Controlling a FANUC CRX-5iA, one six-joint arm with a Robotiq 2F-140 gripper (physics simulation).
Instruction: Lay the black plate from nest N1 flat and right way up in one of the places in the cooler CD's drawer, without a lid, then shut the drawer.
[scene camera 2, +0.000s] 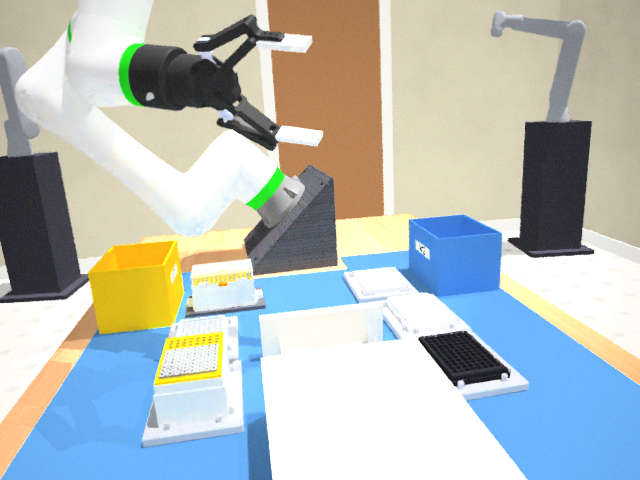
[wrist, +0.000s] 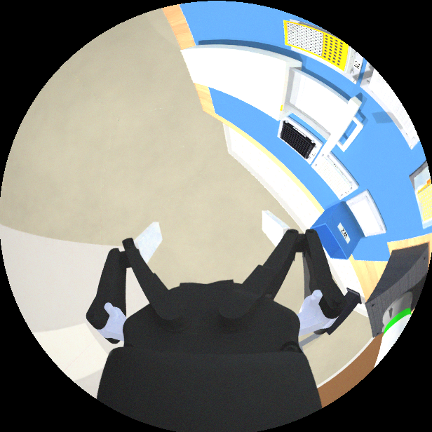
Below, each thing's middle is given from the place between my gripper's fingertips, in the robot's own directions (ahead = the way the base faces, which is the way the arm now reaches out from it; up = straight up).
Right now the drawer (scene camera 2: 316, 329) is 80 mm ahead of my hand and 360 mm below it. Also, from my hand: black plate (scene camera 2: 458, 354) 50 mm ahead, 190 mm to the left, 380 mm below; white lid-like piece (scene camera 2: 380, 280) 290 mm behind, 120 mm to the left, 380 mm below; yellow-topped rack (scene camera 2: 192, 382) 100 mm ahead, 180 mm to the right, 350 mm below.
